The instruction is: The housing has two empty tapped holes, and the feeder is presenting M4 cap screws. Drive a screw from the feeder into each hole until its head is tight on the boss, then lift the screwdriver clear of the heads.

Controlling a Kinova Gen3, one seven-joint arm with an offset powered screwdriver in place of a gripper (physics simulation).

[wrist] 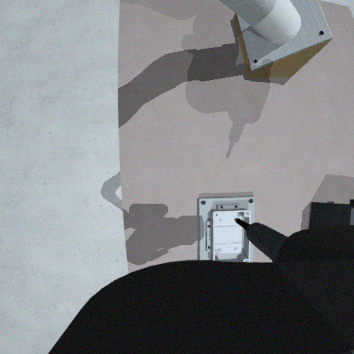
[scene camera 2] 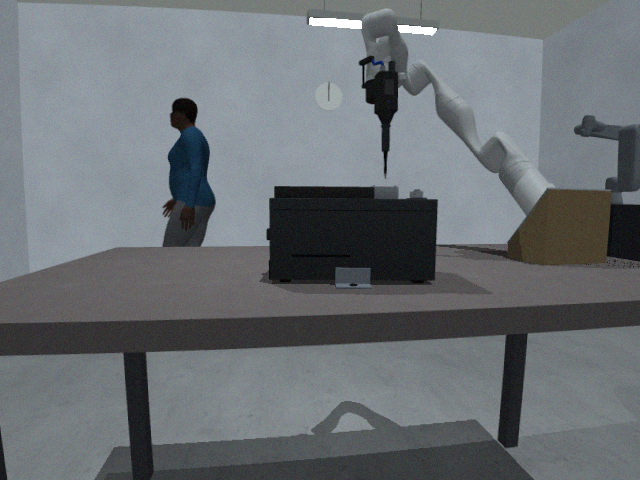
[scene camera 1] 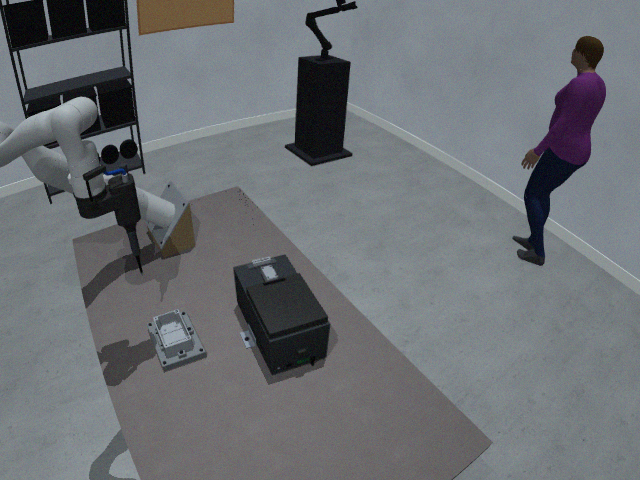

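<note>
The powered screwdriver (scene camera 1: 141, 271) (scene camera 2: 385, 177) (wrist: 237, 220) points down, well above the table. In the wrist view its tip overlaps the upper part of the housing; in scene camera 1 it is in the air behind the housing. The tip looks slightly lighter in scene camera 2, but whether it carries a screw is too small to tell. The light grey open-topped housing (scene camera 1: 179, 347) (wrist: 214, 242) sits on a grey fixture plate (scene camera 1: 187, 360) (wrist: 203, 220); its hole states cannot be made out. The black screw feeder (scene camera 1: 292, 304) (scene camera 2: 351, 232) (wrist: 327, 215) stands beside it and hides it in scene camera 2.
The arm base is on a wooden wedge (scene camera 1: 180, 240) (scene camera 2: 573, 227) (wrist: 290, 62) at the table's back end. A small bracket (scene camera 1: 247, 338) (scene camera 2: 353, 277) is at the feeder's side. One person (scene camera 1: 581, 118) stands beyond the table, another person (scene camera 2: 191, 160) behind it. A dark pedestal (scene camera 1: 321, 108) stands farther off.
</note>
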